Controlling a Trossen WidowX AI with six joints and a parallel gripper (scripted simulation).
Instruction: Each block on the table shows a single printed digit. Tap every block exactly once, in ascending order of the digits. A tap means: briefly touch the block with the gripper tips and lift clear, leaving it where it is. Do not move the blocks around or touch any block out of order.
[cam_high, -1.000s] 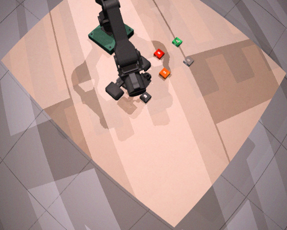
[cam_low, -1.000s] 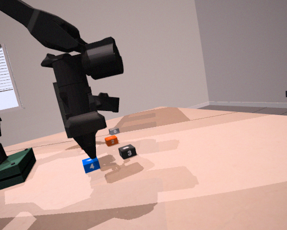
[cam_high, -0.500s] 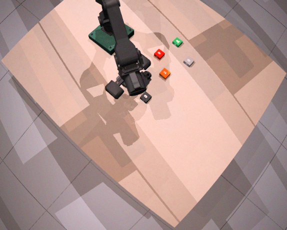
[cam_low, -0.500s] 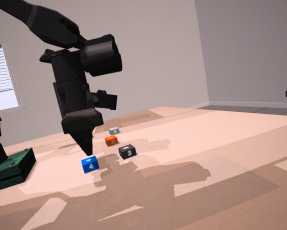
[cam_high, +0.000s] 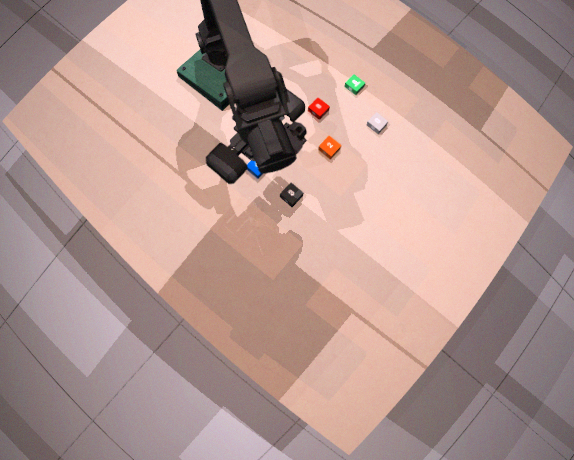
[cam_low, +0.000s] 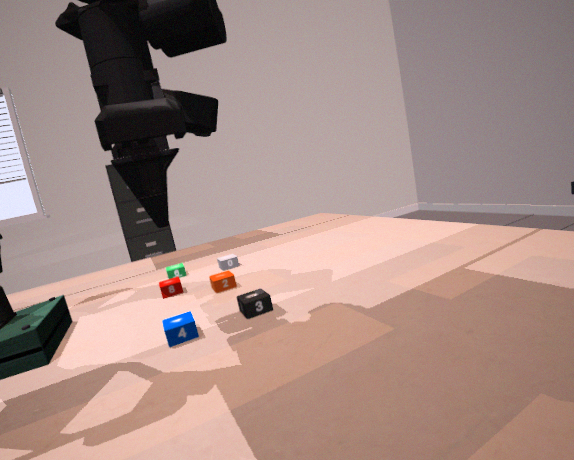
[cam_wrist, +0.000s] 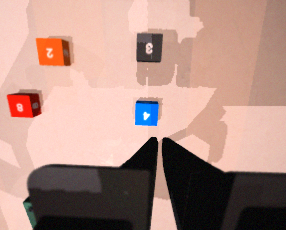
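The green block is 1 cm ahead of my gripper tip, 29 cm to the left of it and 11 cm below it. Round my gripper tip: orange block (7 cm ahead, 14 cm to the left, 11 cm below); then black block (8 cm ahead, 1 cm to the left, 11 cm below); then blue block (1 cm behind, 1 cm to the left, 11 cm below).
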